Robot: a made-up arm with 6 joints. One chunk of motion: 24 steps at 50 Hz.
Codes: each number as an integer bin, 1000 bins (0 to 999) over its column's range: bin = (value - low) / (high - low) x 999, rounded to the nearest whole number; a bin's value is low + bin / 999 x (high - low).
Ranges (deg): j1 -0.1..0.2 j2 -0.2..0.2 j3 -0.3..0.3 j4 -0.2..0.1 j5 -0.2..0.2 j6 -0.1..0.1
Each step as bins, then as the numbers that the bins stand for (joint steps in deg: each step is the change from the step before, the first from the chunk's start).
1 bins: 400 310 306 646 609 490
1 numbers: 0.020 -0.076 -0.116 -0.006 0.044 -0.002
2 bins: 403 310 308 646 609 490
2 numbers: 0.021 -0.076 -0.115 -0.006 0.044 -0.002
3 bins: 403 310 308 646 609 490
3 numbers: 0.021 -0.076 -0.115 -0.006 0.044 -0.002
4 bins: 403 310 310 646 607 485
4 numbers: 0.021 -0.076 -0.114 -0.006 0.043 -0.003
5 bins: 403 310 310 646 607 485
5 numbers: 0.021 -0.076 -0.114 -0.006 0.043 -0.003
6 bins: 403 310 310 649 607 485
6 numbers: 0.021 -0.076 -0.114 -0.005 0.043 -0.003
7 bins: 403 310 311 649 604 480
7 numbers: 0.021 -0.076 -0.113 -0.005 0.042 -0.004
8 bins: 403 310 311 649 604 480
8 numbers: 0.021 -0.076 -0.113 -0.005 0.042 -0.004
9 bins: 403 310 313 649 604 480
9 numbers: 0.021 -0.076 -0.112 -0.005 0.042 -0.004
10 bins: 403 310 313 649 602 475
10 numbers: 0.021 -0.076 -0.112 -0.005 0.041 -0.005
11 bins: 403 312 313 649 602 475
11 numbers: 0.021 -0.075 -0.112 -0.005 0.041 -0.005
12 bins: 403 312 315 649 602 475
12 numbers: 0.021 -0.075 -0.111 -0.005 0.041 -0.005
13 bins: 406 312 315 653 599 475
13 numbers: 0.022 -0.075 -0.111 -0.004 0.040 -0.005
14 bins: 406 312 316 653 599 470
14 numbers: 0.022 -0.075 -0.110 -0.004 0.040 -0.006
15 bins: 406 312 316 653 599 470
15 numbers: 0.022 -0.075 -0.110 -0.004 0.040 -0.006
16 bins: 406 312 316 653 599 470
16 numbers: 0.022 -0.075 -0.110 -0.004 0.040 -0.006
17 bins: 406 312 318 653 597 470
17 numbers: 0.022 -0.075 -0.109 -0.004 0.039 -0.006
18 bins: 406 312 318 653 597 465
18 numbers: 0.022 -0.075 -0.109 -0.004 0.039 -0.007
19 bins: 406 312 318 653 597 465
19 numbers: 0.022 -0.075 -0.109 -0.004 0.039 -0.007
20 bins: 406 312 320 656 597 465
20 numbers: 0.022 -0.075 -0.108 -0.003 0.039 -0.007
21 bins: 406 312 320 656 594 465
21 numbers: 0.022 -0.075 -0.108 -0.003 0.038 -0.007
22 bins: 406 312 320 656 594 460
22 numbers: 0.022 -0.075 -0.108 -0.003 0.038 -0.008
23 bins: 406 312 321 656 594 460
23 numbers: 0.022 -0.075 -0.107 -0.003 0.038 -0.008
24 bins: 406 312 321 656 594 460
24 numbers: 0.022 -0.075 -0.107 -0.003 0.038 -0.008
